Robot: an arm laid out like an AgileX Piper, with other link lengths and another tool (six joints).
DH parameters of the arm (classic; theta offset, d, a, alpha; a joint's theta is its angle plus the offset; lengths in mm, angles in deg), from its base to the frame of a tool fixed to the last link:
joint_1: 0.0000 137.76 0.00 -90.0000
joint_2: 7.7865 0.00 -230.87 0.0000
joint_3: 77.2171 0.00 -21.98 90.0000
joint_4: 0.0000 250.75 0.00 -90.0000
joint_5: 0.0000 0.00 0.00 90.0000
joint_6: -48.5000 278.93 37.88 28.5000
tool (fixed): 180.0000 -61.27 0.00 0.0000
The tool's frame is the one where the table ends.
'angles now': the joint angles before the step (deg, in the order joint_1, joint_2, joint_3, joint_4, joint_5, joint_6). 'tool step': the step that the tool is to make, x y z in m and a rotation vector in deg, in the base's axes. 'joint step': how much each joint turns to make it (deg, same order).
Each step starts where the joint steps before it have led.
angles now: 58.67 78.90 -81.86 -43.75 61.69 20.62
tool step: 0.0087 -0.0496 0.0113 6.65 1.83 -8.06
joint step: -9.91 -5.48 0.88 6.11 -0.31 -0.97
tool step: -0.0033 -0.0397 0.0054 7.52 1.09 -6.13
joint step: -9.54 -6.35 2.86 7.34 -1.77 -1.07
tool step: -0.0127 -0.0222 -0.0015 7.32 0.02 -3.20
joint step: -7.31 -7.16 5.33 7.44 -3.13 -1.02
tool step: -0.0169 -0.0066 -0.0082 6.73 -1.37 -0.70
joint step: -4.45 -8.22 8.07 6.34 -4.79 -0.46
